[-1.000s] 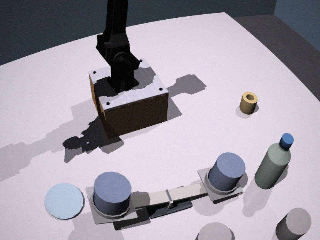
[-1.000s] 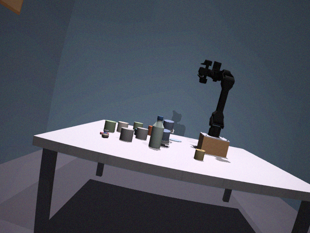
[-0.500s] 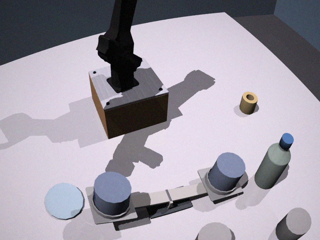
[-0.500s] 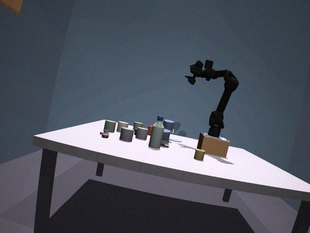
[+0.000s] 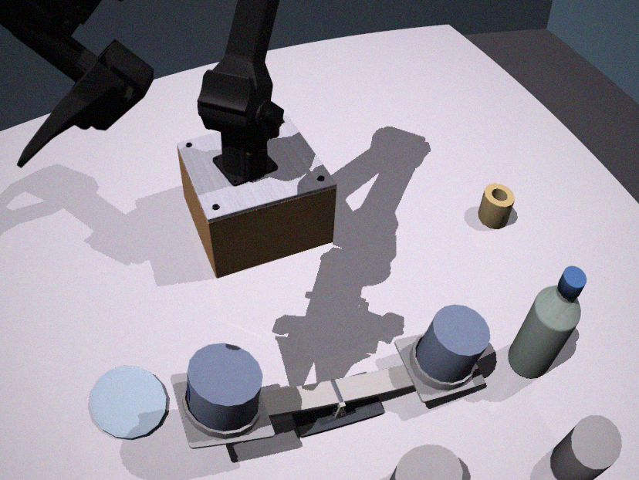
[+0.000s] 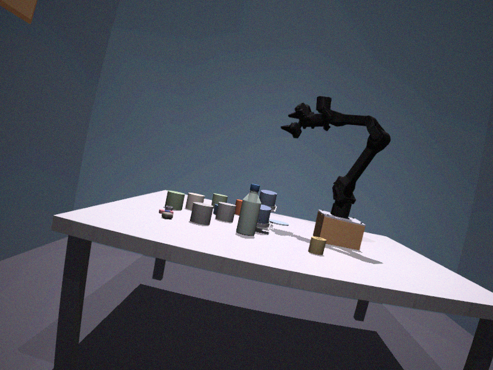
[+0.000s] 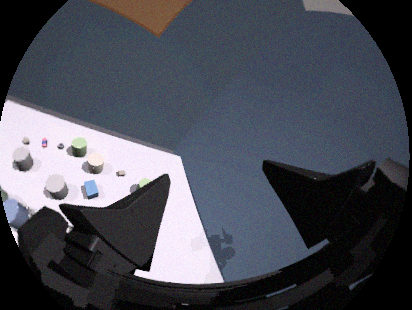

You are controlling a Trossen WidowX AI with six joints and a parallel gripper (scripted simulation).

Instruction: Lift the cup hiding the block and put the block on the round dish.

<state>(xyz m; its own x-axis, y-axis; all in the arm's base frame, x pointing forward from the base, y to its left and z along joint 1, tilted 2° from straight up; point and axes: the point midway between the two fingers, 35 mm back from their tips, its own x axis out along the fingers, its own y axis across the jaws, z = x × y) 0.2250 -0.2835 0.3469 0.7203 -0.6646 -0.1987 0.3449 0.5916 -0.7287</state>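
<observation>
My gripper tip is 100 mm short of the cup, 380 mm to the right of it and 400 mm above it. The rest, counted from my gripper tip: round pale-blue dish: 60 mm behind, 20 mm to the left, 460 mm below; then grey-green bottle: 160 mm ahead, 480 mm to the left, 350 mm below; then small balance: 70 mm ahead, 230 mm to the left, 440 mm below.
</observation>
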